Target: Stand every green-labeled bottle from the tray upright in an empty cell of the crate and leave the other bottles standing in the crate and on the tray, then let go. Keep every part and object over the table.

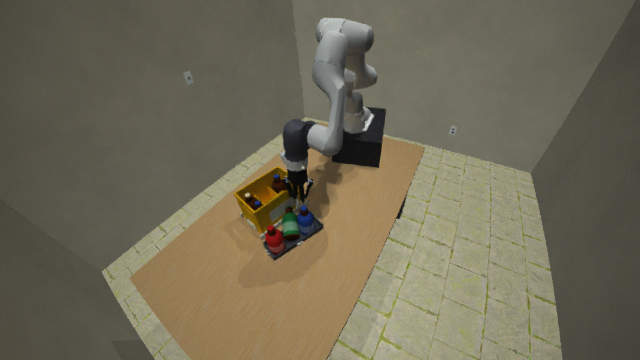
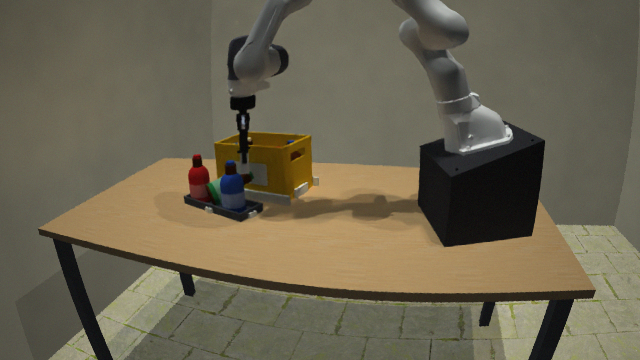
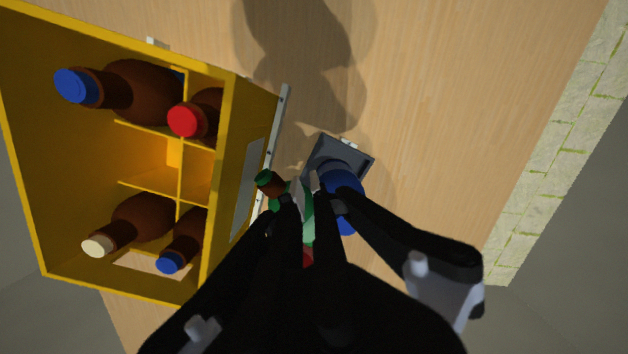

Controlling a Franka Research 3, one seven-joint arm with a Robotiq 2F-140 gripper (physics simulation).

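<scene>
The green-labeled bottle (image 1: 290, 226) (image 2: 214, 191) (image 3: 309, 230) leans in the dark tray (image 1: 320, 227) (image 2: 225, 213) (image 3: 345, 151), its neck tilted toward the yellow crate (image 1: 262, 220) (image 2: 300, 175) (image 3: 218, 175). My gripper (image 1: 300, 200) (image 2: 244, 167) (image 3: 307, 183) is shut with nothing between its fingertips, which are above the green bottle near its neck. A red bottle (image 1: 274, 241) (image 2: 199, 180) (image 3: 307, 257) and a blue bottle (image 1: 305, 222) (image 2: 232, 187) (image 3: 341, 175) stand in the tray on either side. The two middle crate cells are empty.
In the crate's end cells stand brown bottles with a blue cap (image 3: 76, 86), a red cap (image 3: 186, 120), a cream cap (image 3: 97, 245) and another blue cap (image 3: 169, 262). Pale strips (image 3: 276, 130) line the crate's base. The black robot base (image 1: 357, 150) (image 2: 480, 195) stands farther along the table.
</scene>
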